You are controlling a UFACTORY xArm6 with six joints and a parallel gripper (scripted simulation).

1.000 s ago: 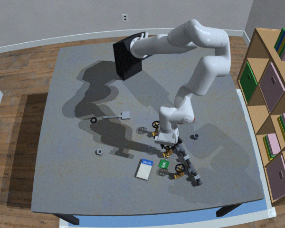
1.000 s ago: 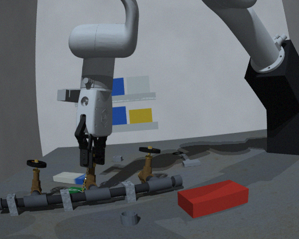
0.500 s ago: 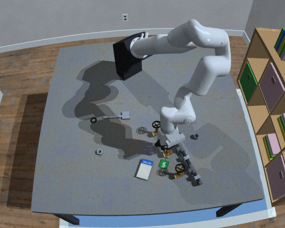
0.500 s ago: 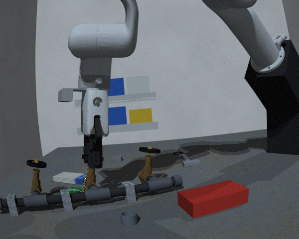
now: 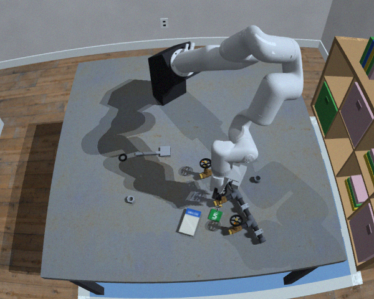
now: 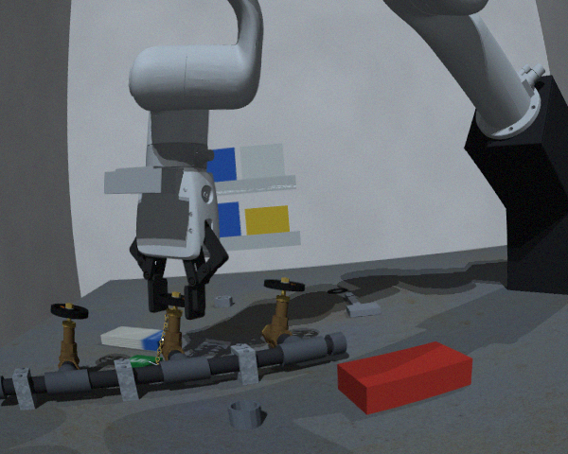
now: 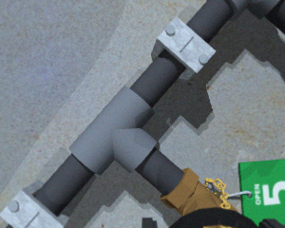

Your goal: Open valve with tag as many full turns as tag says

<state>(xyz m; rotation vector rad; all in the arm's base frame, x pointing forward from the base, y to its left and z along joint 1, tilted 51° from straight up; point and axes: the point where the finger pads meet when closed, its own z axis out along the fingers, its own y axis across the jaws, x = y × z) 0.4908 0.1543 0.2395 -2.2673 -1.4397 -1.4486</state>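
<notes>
Now: hand 6 cm short of the green tag and 9 cm above it. From my hand the other things lie so: notepad 13 cm ahead, 9 cm to the right, 8 cm below; then grey flat tool 16 cm behind, 32 cm to the right, 8 cm below; then red block 27 cm behind, 5 cm to the left, 7 cm below.
</notes>
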